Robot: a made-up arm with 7 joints. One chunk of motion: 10 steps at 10 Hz.
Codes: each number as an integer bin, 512 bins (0 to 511) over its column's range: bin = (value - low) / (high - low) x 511, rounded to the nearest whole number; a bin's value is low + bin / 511 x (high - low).
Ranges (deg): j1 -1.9..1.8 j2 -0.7..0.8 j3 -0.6..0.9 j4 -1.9..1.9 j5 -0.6..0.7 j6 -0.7..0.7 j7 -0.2..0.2
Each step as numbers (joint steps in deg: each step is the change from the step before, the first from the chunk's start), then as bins.
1 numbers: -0.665 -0.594 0.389 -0.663 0.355 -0.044 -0.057
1 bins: 171 36 337 166 375 239 183
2 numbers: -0.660 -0.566 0.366 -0.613 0.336 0.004 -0.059
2 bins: 171 46 329 173 368 257 180
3 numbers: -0.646 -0.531 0.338 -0.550 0.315 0.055 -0.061
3 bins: 173 58 320 182 360 276 178
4 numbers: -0.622 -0.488 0.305 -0.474 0.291 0.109 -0.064
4 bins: 177 72 308 192 350 295 174
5 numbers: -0.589 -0.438 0.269 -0.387 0.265 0.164 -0.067
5 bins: 181 89 296 203 340 315 170
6 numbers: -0.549 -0.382 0.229 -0.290 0.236 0.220 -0.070
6 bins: 187 108 282 217 329 336 166
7 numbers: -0.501 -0.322 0.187 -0.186 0.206 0.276 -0.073
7 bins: 193 129 268 230 317 356 162
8 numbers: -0.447 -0.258 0.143 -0.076 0.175 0.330 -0.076
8 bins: 201 151 253 245 305 376 158
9 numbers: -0.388 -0.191 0.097 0.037 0.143 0.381 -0.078
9 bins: 209 173 237 260 292 395 156
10 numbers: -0.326 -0.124 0.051 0.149 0.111 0.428 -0.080
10 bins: 217 196 222 276 279 412 153
